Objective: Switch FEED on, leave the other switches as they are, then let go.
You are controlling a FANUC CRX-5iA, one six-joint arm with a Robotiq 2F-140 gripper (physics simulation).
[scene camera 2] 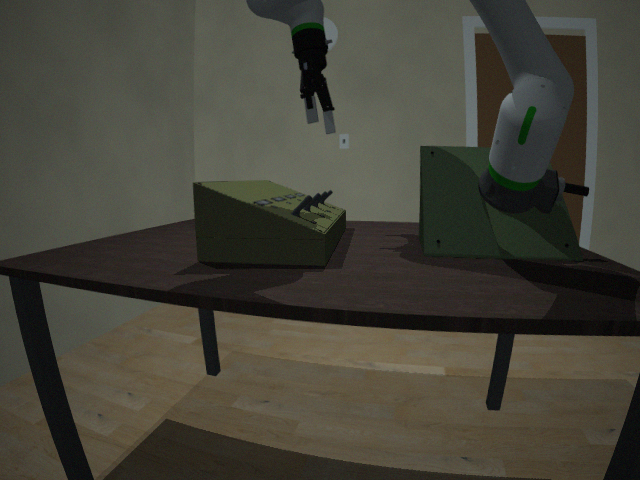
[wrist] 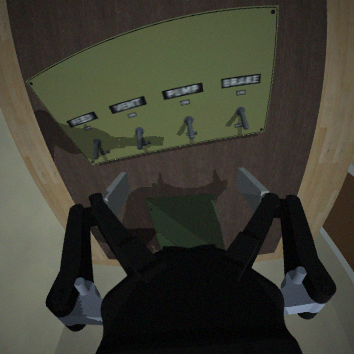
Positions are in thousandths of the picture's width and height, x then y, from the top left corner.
Scene:
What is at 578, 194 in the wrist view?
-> A green switch panel.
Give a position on a green switch panel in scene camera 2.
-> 398, 464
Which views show my gripper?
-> Scene camera 2 and the wrist view: all of them.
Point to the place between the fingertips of my gripper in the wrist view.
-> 516, 507

